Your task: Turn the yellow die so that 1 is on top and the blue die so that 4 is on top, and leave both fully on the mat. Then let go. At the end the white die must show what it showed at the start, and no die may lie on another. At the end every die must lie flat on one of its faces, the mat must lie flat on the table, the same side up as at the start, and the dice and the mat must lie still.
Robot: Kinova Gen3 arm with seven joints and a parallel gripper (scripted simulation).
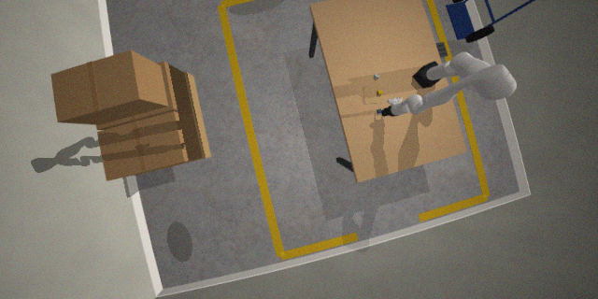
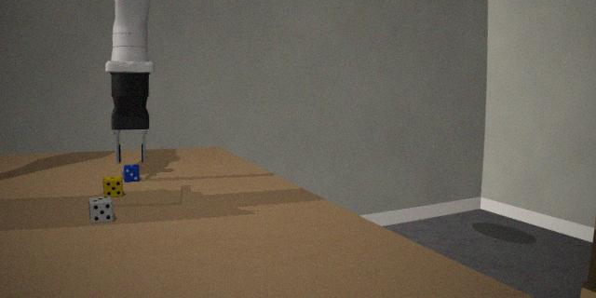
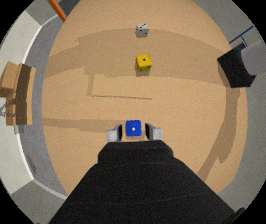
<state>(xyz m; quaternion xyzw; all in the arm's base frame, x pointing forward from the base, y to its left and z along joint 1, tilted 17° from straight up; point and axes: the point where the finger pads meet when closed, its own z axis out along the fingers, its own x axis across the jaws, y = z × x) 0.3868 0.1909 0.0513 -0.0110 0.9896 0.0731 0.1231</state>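
Right now my hand is 40 mm above the blue die. From my hand the other things lie so: white die (30 mm behind, 270 mm to the right, 40 mm below); tan mat (20 mm ahead, 140 mm to the right, 50 mm below); yellow die (20 mm behind, 140 mm to the right, 40 mm below).
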